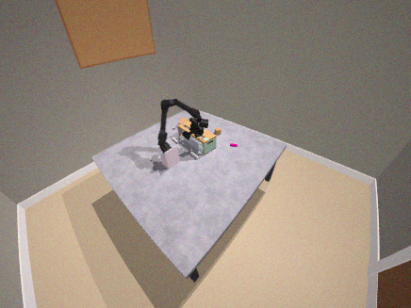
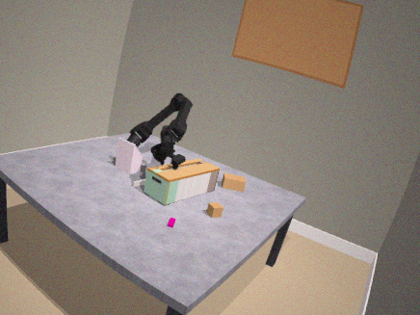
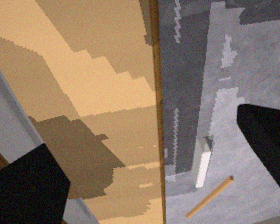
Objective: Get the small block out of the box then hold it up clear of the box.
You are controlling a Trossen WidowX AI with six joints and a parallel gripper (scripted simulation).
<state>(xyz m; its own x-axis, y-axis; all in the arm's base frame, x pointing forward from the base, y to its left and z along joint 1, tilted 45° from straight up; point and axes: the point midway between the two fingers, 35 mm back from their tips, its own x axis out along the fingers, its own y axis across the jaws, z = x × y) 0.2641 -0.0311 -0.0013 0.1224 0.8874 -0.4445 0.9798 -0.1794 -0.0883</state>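
Now: the box 40 mm below my gripper tip, 40 mm ahead of it and 30 mm to the left of it. Round my gripper tip: magenta piece 290 mm to the right, 220 mm ahead, 90 mm below; then tan block 60 mm ahead, 30 mm to the left, 10 mm below.
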